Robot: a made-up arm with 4 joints.
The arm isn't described. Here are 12 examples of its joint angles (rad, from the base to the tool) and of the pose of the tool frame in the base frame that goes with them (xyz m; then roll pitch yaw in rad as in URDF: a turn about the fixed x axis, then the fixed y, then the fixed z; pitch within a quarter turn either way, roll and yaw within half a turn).
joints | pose
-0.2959 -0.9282 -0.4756 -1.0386 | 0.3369 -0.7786 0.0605 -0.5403 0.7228 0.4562
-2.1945 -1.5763 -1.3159 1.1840 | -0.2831 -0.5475 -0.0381 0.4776 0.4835 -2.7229
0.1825 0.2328 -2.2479 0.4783 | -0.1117 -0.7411 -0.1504 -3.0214 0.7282 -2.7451
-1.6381 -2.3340 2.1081 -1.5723 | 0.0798 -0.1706 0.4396 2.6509 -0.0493 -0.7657
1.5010 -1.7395 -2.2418 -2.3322 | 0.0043 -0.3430 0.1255 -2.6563 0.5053 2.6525
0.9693 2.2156 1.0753 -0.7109 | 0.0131 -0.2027 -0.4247 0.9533 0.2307 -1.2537
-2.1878 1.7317 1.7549 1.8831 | 0.1568 -0.1555 0.7498 2.9959 -0.5960 0.5758
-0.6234 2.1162 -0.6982 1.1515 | 0.2847 0.1288 -0.0718 1.5147 0.3487 0.8364
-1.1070 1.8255 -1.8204 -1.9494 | 0.1532 -0.1765 0.0500 -0.0628 -0.4595 -2.4367
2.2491 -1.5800 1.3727 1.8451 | -0.0124 -0.5542 -0.3257 -0.3875 0.5992 -0.3161
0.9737 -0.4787 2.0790 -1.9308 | 0.1827 -0.4192 -0.1147 -0.9657 0.5677 2.1852
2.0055 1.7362 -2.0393 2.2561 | -0.4380 -0.3589 0.2831 2.5773 -0.1017 -2.6952
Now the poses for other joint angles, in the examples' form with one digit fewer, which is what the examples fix.
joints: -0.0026 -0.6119 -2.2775 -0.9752
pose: -0.098 -0.609 0.034 2.790 0.971 2.268
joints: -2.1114 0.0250 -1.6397 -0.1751
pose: 0.386 -0.685 0.360 -0.103 -0.461 0.224
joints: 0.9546 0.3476 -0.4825 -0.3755
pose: -0.298 -0.508 -0.444 1.383 0.988 1.105
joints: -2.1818 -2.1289 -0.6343 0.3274
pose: -0.482 -0.451 0.079 0.700 -0.302 -2.816
